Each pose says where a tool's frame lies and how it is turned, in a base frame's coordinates. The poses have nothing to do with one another.
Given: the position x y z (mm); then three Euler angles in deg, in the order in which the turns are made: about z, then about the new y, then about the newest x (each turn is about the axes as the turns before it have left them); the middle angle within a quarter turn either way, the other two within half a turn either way.
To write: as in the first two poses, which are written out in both.
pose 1, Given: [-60.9, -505.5, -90.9, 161.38, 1.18, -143.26]
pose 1, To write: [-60.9, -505.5, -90.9, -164.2, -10.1, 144.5]
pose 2, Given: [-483.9, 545.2, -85.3, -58.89, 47.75, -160.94]
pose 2, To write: [-483.9, 545.2, -85.3, 69.6, -4.7, -129.6]
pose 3, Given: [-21.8, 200.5, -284.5, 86.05, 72.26, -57.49]
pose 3, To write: [-21.8, 200.5, -284.5, 88.0, -53.7, -73.9]
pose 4, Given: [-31.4, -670.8, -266.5, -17.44, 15.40, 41.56]
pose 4, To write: [-31.4, -670.8, -266.5, -23.1, -0.5, 43.8]
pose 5, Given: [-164.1, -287.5, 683.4, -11.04, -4.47, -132.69]
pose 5, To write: [-164.1, -287.5, 683.4, 4.3, 11.1, -133.5]
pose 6, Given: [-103.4, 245.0, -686.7, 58.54, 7.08, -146.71]
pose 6, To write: [-103.4, 245.0, -686.7, -52.6, -31.5, -166.5]
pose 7, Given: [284.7, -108.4, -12.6, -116.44, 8.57, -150.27]
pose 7, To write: [284.7, -108.4, -12.6, 120.6, 30.1, 173.0]
